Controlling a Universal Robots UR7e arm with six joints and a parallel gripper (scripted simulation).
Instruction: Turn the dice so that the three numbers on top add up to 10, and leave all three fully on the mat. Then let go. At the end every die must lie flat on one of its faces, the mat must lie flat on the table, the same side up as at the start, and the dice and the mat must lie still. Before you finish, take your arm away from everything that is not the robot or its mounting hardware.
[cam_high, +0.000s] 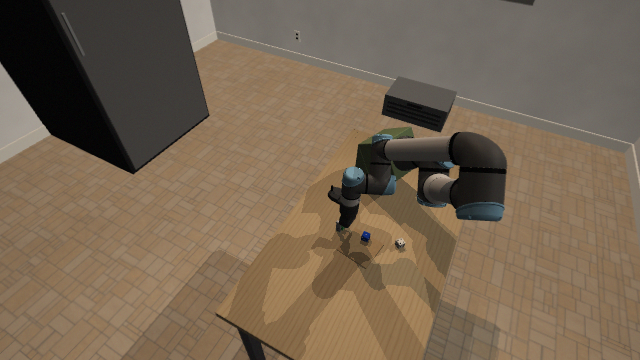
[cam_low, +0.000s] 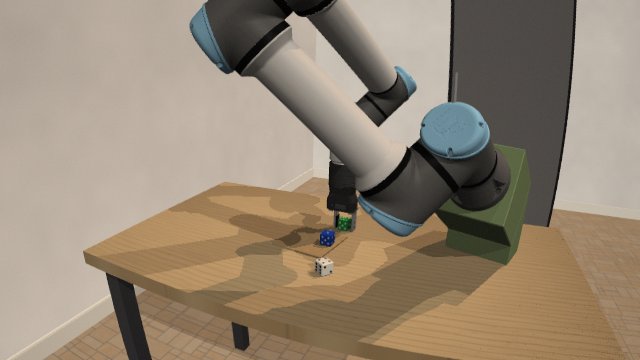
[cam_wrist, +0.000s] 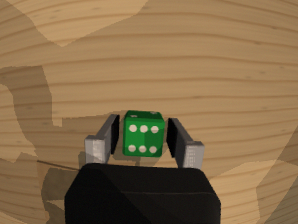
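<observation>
The green die lies right at my hand. Round my hand: tan mat (4 cm ahead, 12 cm to the left, 2 cm below); then blue die (1 cm behind, 12 cm to the left); then white die (7 cm behind, 24 cm to the left).
</observation>
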